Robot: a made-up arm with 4 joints.
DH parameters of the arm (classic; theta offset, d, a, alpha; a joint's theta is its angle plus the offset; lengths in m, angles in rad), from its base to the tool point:
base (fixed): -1.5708 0.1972 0 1.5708
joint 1: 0 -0.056 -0.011 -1.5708
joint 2: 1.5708 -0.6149 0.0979 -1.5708
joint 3: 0 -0.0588 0.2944 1.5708
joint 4: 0.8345 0 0.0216 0
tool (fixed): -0.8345 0.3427 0 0
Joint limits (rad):
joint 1: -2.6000..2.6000
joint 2: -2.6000..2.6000
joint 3: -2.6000..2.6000
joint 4: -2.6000..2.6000
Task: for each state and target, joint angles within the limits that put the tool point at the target. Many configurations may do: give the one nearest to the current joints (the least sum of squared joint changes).
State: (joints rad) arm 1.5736 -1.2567 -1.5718 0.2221
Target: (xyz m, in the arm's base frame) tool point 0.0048 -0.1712 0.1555
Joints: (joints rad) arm 1.4879 -1.1885 -1.0222 0.1025
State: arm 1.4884 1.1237 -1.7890 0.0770
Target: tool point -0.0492 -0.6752 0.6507
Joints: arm 1.7607 1.1400 -2.5971 0.0743
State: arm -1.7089 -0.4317 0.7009 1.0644
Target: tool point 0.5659 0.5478 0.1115
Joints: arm -1.7130 -0.2568 0.6819 1.0528
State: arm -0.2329 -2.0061 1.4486 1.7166
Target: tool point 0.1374 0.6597 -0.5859
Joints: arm -1.0530 -1.2286 1.7931 1.6577
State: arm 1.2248 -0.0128 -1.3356 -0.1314
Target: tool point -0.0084 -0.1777 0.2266
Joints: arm 1.5860 -0.1510 -1.0821 -0.2539
